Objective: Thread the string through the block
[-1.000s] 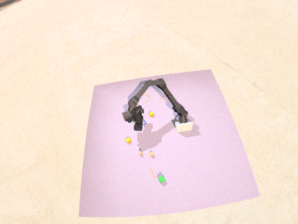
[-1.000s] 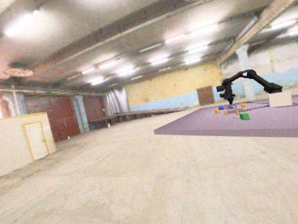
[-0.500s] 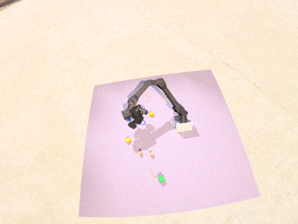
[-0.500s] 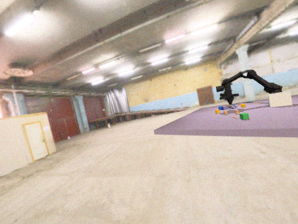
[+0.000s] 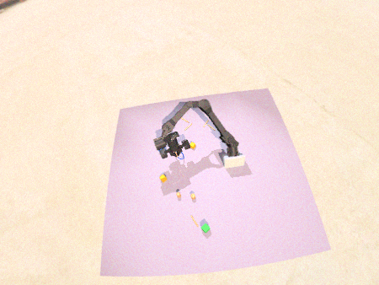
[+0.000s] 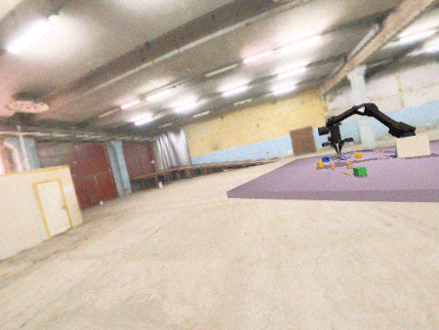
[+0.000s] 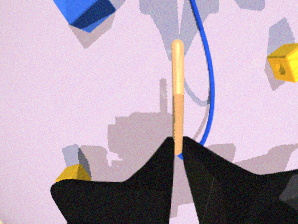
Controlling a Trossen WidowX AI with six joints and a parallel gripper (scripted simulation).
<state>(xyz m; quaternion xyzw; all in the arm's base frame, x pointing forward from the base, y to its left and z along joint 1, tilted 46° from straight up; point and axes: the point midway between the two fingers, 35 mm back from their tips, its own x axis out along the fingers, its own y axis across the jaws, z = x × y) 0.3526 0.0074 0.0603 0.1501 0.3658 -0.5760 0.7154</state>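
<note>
Now: gripper tip 10 cm to the left of the yellow cube, 10 cm past it and 4 cm above it. The rest, counted from my gripper tip: thin wooden stick: 1 cm to the right, 1 cm ahead; blue cube: 11 cm ahead, 8 cm to the right, 4 cm below; round wooden button: 21 cm to the right, 5 cm below, 4 cm ahead.
</note>
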